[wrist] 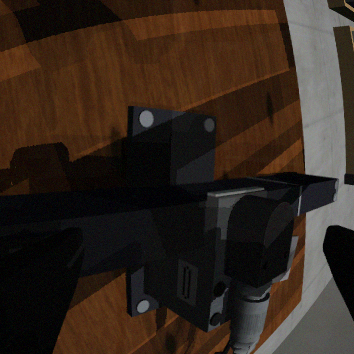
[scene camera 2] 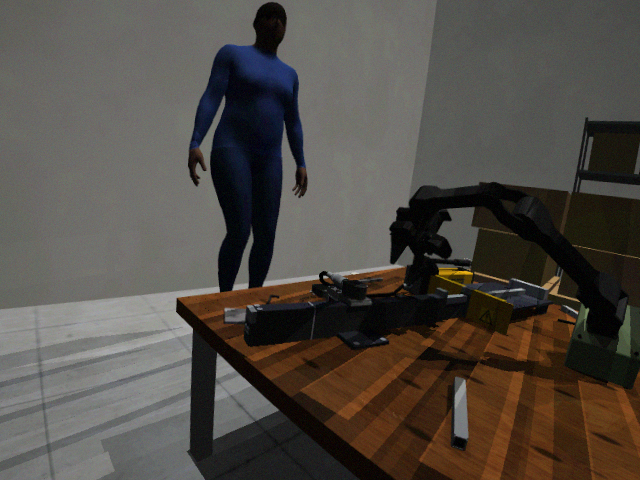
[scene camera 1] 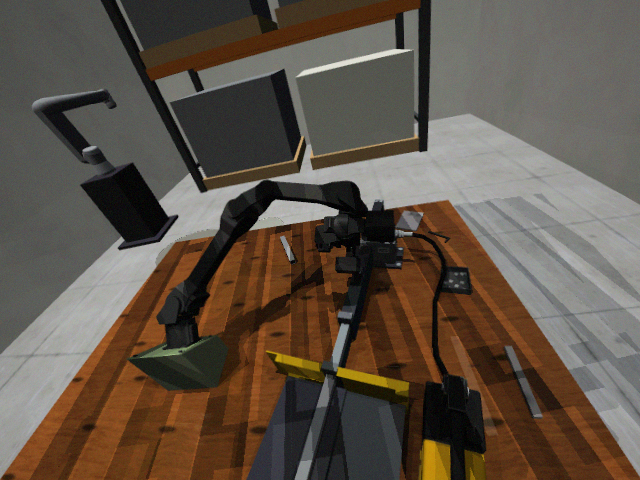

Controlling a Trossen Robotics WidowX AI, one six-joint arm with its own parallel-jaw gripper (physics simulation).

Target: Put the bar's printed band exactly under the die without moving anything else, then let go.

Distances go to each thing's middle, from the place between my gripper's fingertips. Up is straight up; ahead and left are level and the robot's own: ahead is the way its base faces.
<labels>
Right now my hand is 70 mm short of the yellow and black device (scene camera 1: 453, 433), 550 mm to the left of it and 80 mm above it.
</labels>
